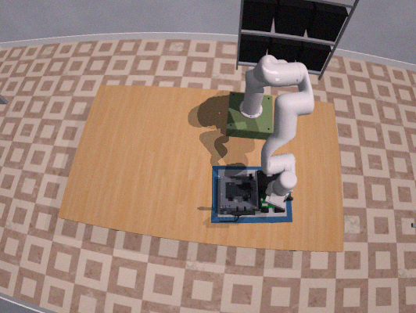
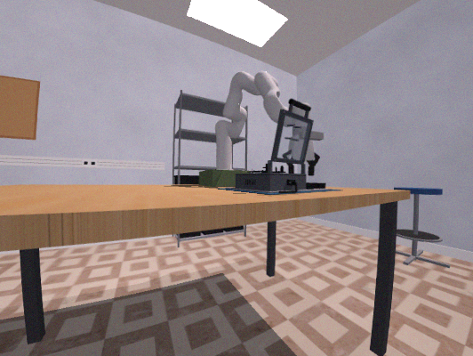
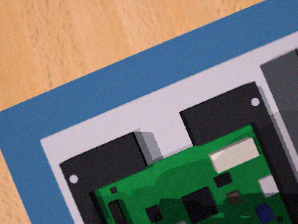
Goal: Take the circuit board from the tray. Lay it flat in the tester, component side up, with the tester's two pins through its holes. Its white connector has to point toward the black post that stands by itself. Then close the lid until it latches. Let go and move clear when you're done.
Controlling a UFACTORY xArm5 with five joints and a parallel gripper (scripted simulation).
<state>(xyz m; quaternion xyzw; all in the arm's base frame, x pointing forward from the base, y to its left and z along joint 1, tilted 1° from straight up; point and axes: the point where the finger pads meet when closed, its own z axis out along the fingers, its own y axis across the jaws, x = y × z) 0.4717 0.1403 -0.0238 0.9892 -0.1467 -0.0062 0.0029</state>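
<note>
My hand is 1 cm short of the green circuit board and 5 cm above it. Also, from my hand: tester lid 11 cm ahead, 16 cm to the right, 12 cm above; tester 1 cm ahead, 13 cm to the right, 5 cm above.
</note>
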